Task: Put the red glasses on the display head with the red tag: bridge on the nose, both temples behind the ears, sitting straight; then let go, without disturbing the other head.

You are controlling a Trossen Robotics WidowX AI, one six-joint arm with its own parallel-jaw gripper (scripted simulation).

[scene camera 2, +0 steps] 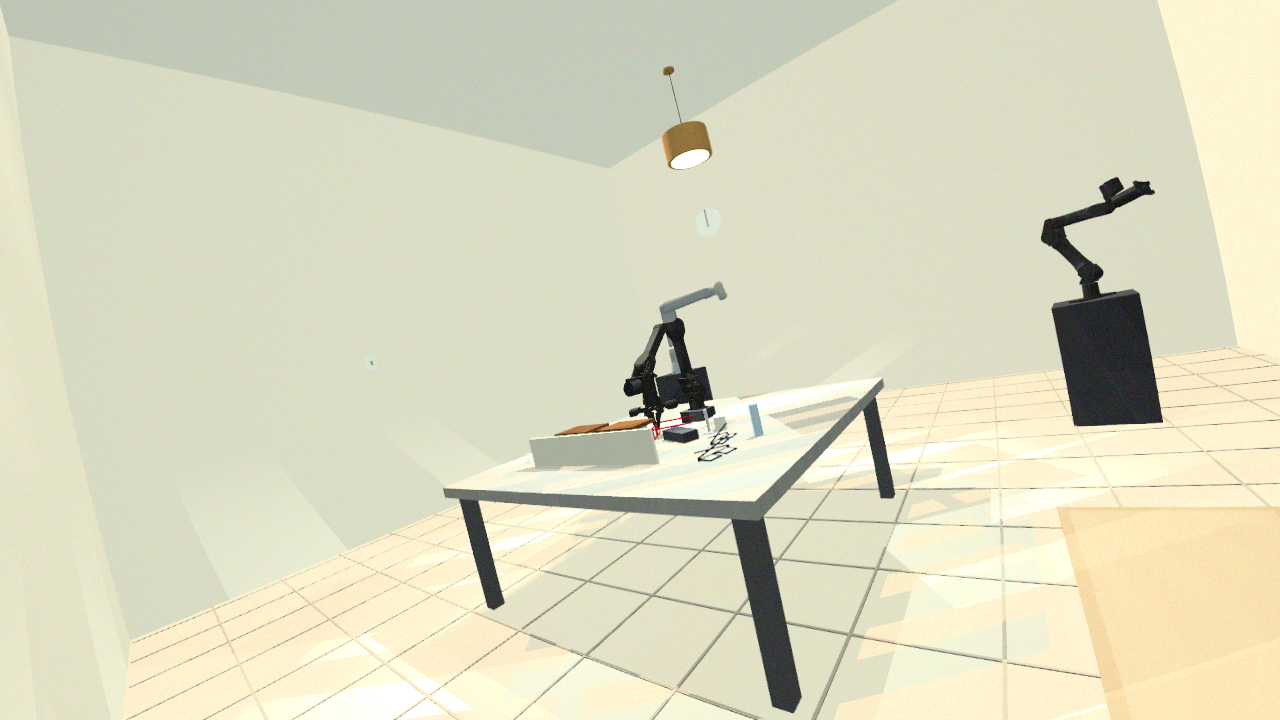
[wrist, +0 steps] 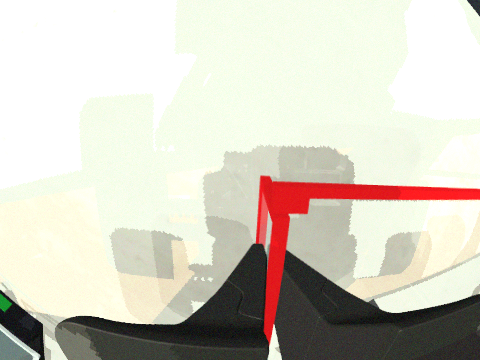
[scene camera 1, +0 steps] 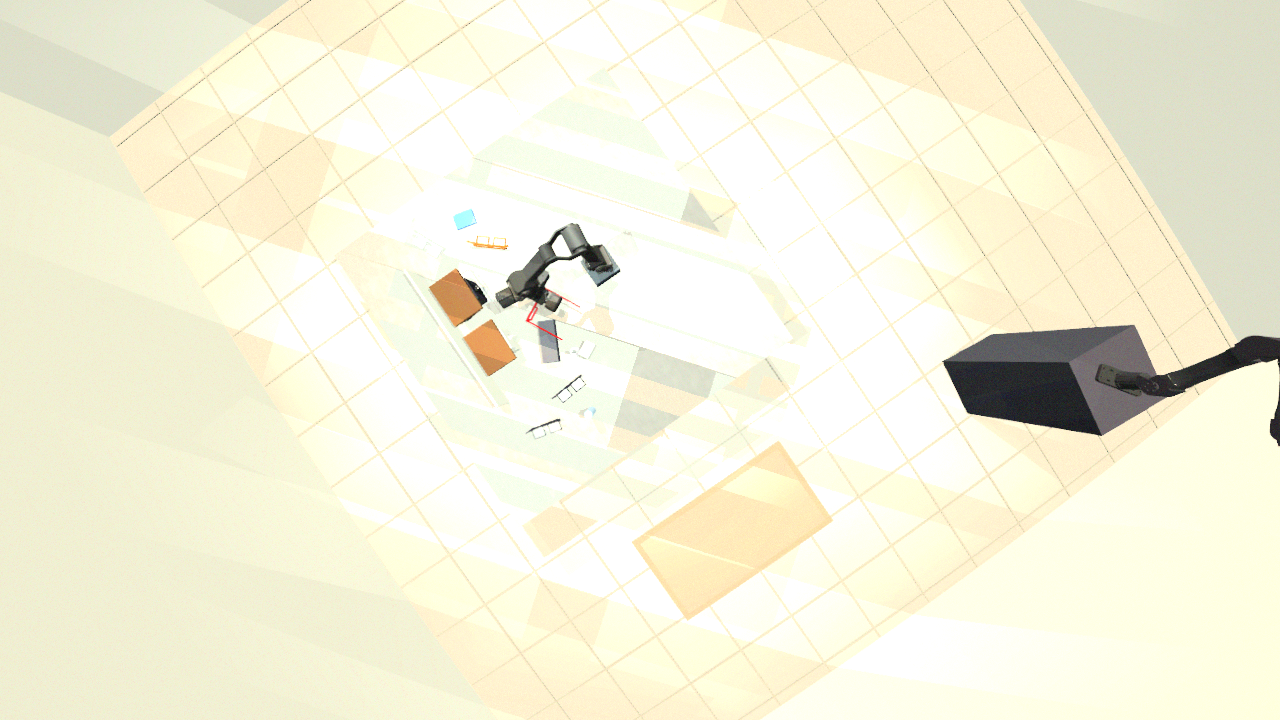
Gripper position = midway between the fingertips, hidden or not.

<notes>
I see my gripper point(scene camera 2: 658, 429), a dark box point(scene camera 1: 549, 346) and a long white wall point(scene camera 2: 630, 447).
My gripper shows as well in the wrist view point(wrist: 264, 253). The long white wall shows as well in scene camera 1 point(scene camera 1: 495, 394).
</notes>
